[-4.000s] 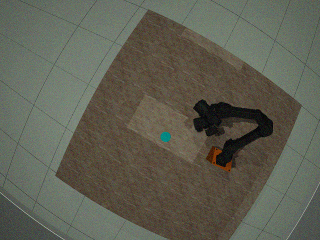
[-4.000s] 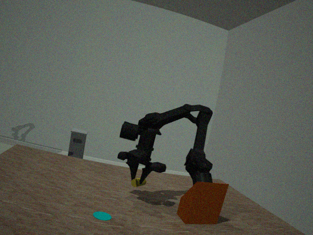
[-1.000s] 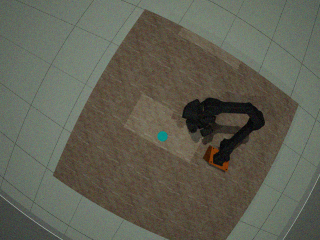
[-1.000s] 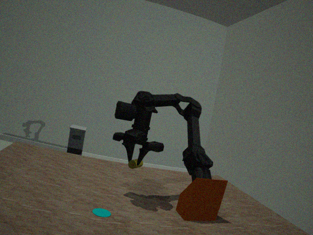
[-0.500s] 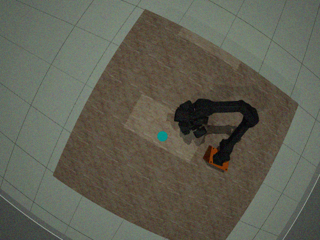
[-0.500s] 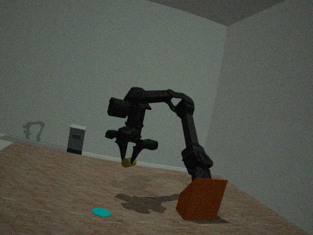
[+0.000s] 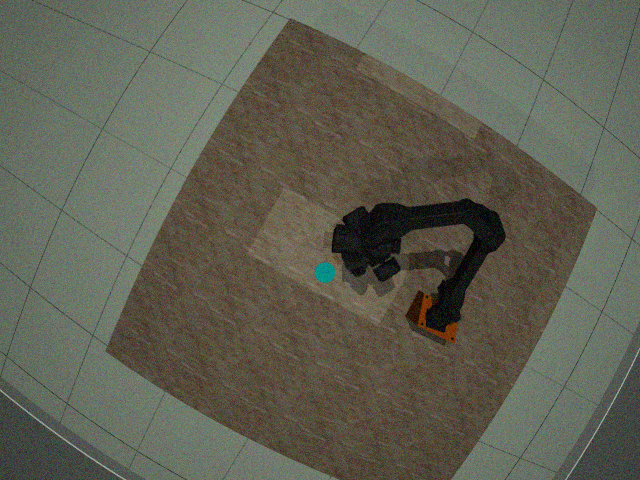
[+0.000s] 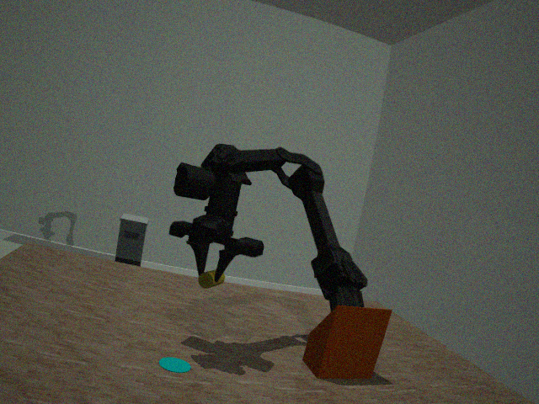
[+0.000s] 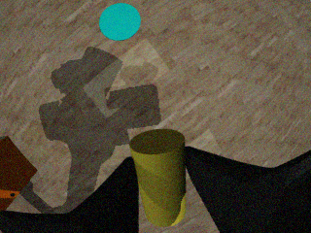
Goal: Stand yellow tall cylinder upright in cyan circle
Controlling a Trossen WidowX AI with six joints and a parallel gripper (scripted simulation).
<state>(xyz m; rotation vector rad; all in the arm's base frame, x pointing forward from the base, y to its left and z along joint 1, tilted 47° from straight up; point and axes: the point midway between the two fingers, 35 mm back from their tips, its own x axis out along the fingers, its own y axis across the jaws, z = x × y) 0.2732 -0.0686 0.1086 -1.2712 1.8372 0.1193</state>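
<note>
Now: gripper tip 140 mm above the cyan circle, 120 mm to the right of it and 70 mm short of it. The rest, counted from my gripper tip: yellow cylinder 20 mm to the right, 10 mm behind.
</note>
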